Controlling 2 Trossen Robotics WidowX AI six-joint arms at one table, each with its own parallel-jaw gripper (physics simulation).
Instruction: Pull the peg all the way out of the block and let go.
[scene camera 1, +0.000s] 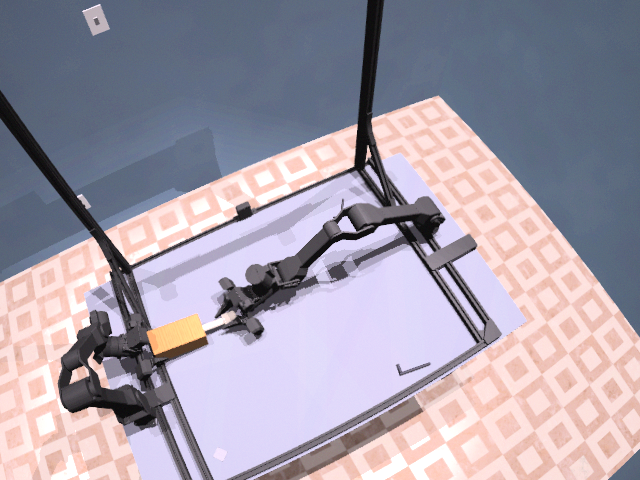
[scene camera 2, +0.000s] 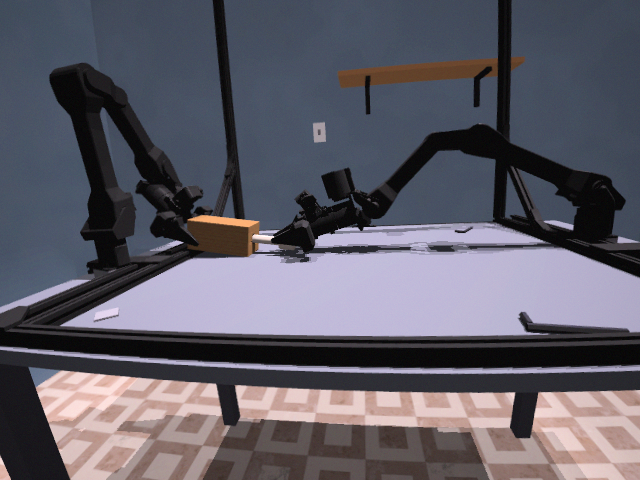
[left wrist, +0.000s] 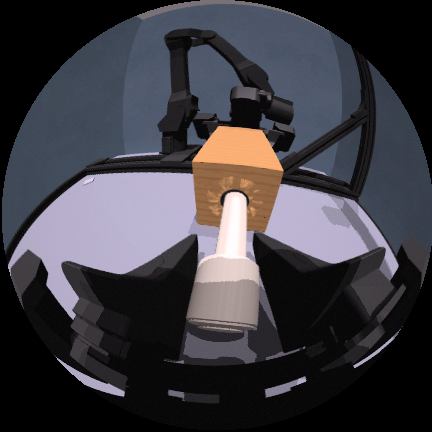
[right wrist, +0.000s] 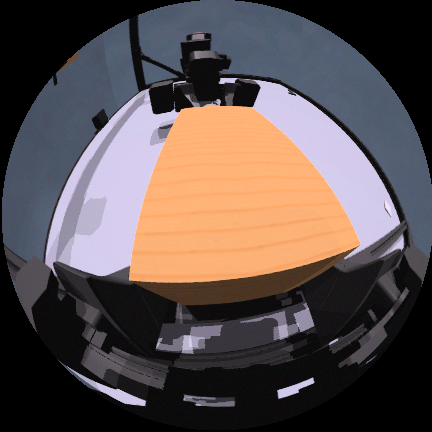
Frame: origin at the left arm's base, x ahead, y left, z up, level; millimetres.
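Where they show: left gripper, between the fingertips: (scene camera 1: 218, 323) (scene camera 2: 272, 238) (left wrist: 225, 239); right gripper, between the fingertips: (scene camera 2: 207, 241); left arm's base, origin of its link: (scene camera 1: 426, 225) (scene camera 2: 592, 235); right arm's base, origin of its link: (scene camera 1: 144, 414) (scene camera 2: 115, 265) (left wrist: 174, 151).
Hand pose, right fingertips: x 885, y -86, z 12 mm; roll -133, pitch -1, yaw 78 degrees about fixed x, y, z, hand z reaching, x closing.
Observation:
Things, the pixels of their top centre, and the offset from my right fingertips.
- orange wooden block, centre of its top: (right wrist: 230, 116) (left wrist: 240, 128) (scene camera 2: 221, 215) (scene camera 1: 172, 333) 47 mm back, 5 mm left, 64 mm up
- white peg, centre of its top: (left wrist: 234, 216) (scene camera 2: 269, 233) (scene camera 1: 214, 321) 164 mm back, 16 mm left, 17 mm up
- dark L-shaped tool, centre of its top: (scene camera 2: 571, 321) (scene camera 1: 413, 364) 573 mm back, 419 mm left, 23 mm down
- small white tile, centre of its top: (scene camera 2: 106, 313) (scene camera 1: 220, 454) 12 mm ahead, 343 mm left, 29 mm down
An orange wooden block (scene camera 1: 178, 335) (scene camera 2: 222, 237) (left wrist: 237, 170) (right wrist: 225, 200) lies level at the left of the scene views. A white peg (scene camera 1: 214, 325) (scene camera 2: 262, 238) (left wrist: 225, 285) has its shaft in the round hole of the block's near face in the left wrist view; a length of shaft and the thick head stick out. My left gripper (scene camera 1: 227, 316) (scene camera 2: 279, 240) (left wrist: 225, 239) is shut on the peg, its fingers on both sides of the head. My right gripper (scene camera 2: 193, 229) (right wrist: 236, 248) is shut on the block's far end. The shaft's inner end is hidden.
A dark L-shaped tool (scene camera 1: 413, 368) (scene camera 2: 573, 327) lies near the table's front edge at the right. A small white tile (scene camera 1: 220, 454) (scene camera 2: 106, 314) lies at the front left. A black frame (scene camera 1: 310, 450) (scene camera 2: 320, 351) borders the table, with uprights at the back.

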